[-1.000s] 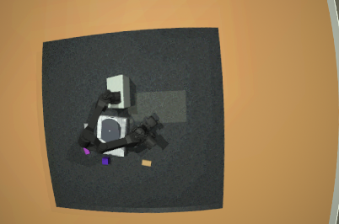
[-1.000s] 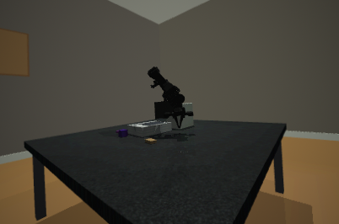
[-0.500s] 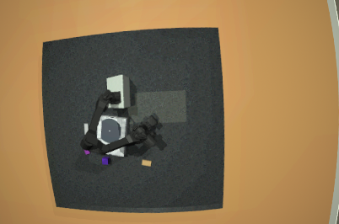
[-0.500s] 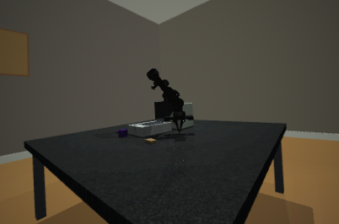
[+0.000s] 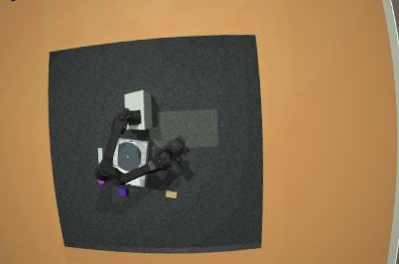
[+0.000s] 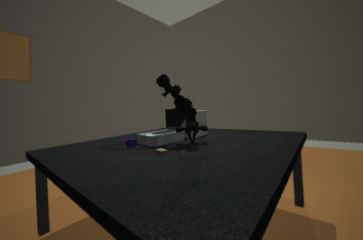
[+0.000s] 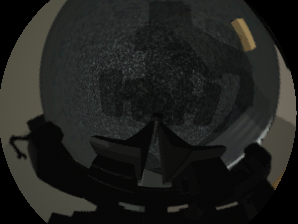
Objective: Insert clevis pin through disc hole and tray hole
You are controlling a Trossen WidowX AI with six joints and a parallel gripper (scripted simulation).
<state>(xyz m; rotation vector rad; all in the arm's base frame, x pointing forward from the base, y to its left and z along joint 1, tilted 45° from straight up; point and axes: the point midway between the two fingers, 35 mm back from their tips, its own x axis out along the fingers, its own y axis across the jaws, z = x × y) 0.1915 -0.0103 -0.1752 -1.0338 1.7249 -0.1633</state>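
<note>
Right now the steel clevis pin is 10 mm behind my gripper tip, 10 mm to the right of it and 10 mm above it. The rest, counted from my gripper tip: rimmed steel tray (40 mm ahead, 220 mm to the right, 40 mm above); purple cube (220 mm ahead, 300 mm to the right, 20 mm above); grey aluminium disc (10 mm ahead, 230 mm to the right, 60 mm above).
</note>
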